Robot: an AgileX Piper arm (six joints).
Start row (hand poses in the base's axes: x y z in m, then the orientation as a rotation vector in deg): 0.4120 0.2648 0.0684 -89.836 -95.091 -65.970
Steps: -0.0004 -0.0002 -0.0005 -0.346 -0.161 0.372; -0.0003 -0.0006 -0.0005 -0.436 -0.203 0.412; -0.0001 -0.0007 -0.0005 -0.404 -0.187 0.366; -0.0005 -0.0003 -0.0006 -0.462 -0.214 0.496; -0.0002 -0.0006 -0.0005 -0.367 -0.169 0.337; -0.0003 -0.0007 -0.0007 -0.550 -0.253 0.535; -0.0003 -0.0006 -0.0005 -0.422 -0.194 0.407; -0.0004 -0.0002 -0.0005 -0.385 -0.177 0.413; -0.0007 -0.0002 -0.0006 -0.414 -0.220 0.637; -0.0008 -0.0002 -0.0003 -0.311 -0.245 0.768; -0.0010 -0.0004 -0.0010 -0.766 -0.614 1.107; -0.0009 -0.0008 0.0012 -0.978 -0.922 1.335
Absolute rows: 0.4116 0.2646 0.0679 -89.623 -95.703 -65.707; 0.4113 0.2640 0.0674 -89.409 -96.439 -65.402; 0.4112 0.2633 0.0669 -89.225 -97.110 -65.124; 0.4107 0.2630 0.0663 -88.933 -97.922 -64.765; 0.4105 0.2624 0.0658 -88.757 -98.531 -64.505; 0.4102 0.2617 0.0651 -88.459 -99.460 -64.098; 0.4099 0.2611 0.0646 -88.231 -100.169 -63.785; 0.4095 0.2609 0.0641 -87.977 -100.839 -63.477; 0.4088 0.2607 0.0635 -87.491 -101.690 -63.078; 0.4080 0.2605 0.0632 -86.796 -102.546 -62.712; 0.4070 0.2601 0.0622 -85.893 -104.202 -62.187; 0.4061 0.2593 0.0634 -84.761 -106.354 -61.668
